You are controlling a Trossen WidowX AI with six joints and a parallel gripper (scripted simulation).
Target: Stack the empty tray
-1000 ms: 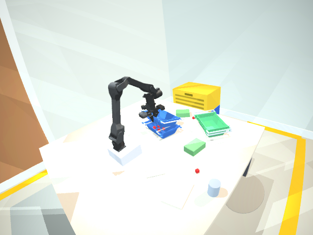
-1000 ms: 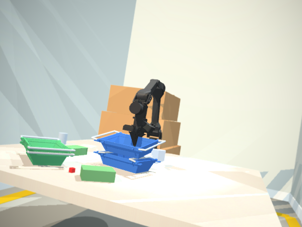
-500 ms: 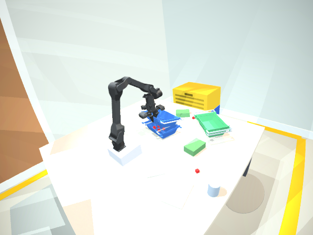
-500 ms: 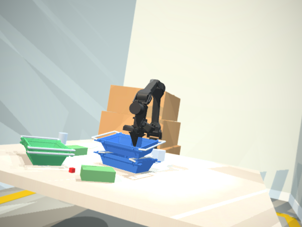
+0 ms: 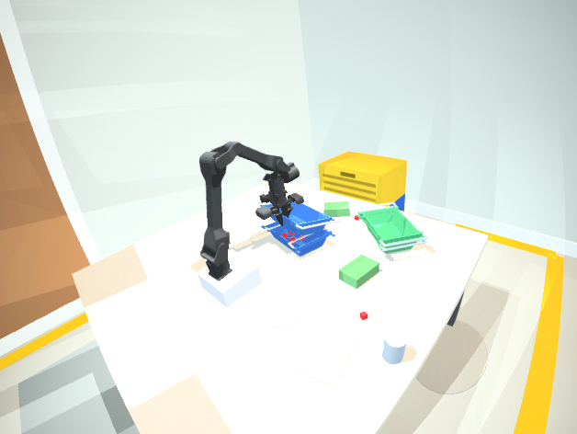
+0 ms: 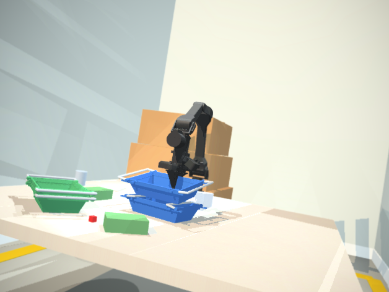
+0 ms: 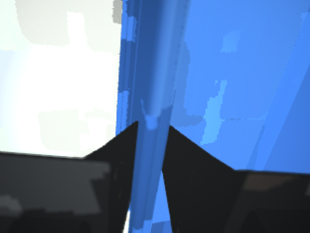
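The blue tray is 70 mm ahead of my gripper tip, 20 mm to the right of it and 20 mm above it. The rest, counted from my gripper tip: pale cylinder: 230 mm behind, 580 mm to the right, 70 mm below.
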